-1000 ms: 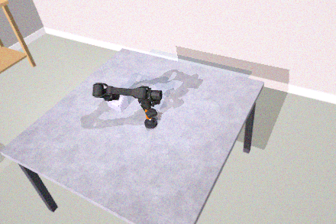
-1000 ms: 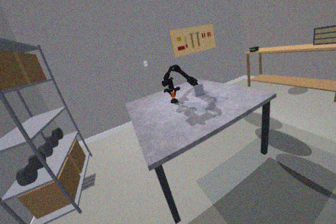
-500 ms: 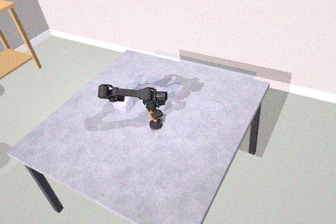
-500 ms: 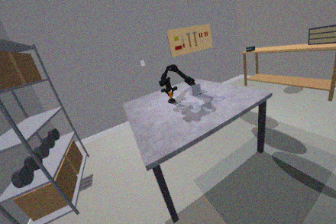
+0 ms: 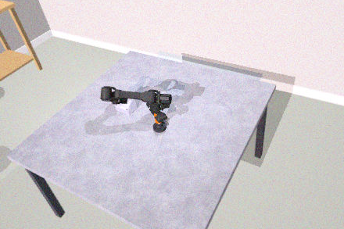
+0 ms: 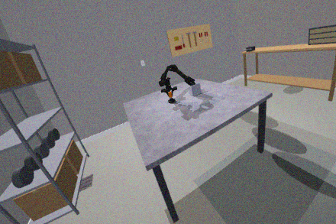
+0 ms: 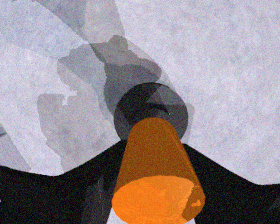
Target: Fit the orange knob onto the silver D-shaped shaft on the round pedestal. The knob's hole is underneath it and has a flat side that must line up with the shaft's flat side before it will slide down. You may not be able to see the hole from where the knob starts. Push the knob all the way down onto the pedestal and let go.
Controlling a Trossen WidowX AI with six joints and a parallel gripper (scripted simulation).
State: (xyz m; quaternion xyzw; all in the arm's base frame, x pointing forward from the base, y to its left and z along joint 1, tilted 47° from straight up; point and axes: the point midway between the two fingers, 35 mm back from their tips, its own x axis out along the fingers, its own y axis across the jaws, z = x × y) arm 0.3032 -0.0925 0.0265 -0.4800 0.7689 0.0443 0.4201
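My gripper tip is 3 cm below the orange knob. Also, from my gripper tip: dark round pedestal: 4 cm below.
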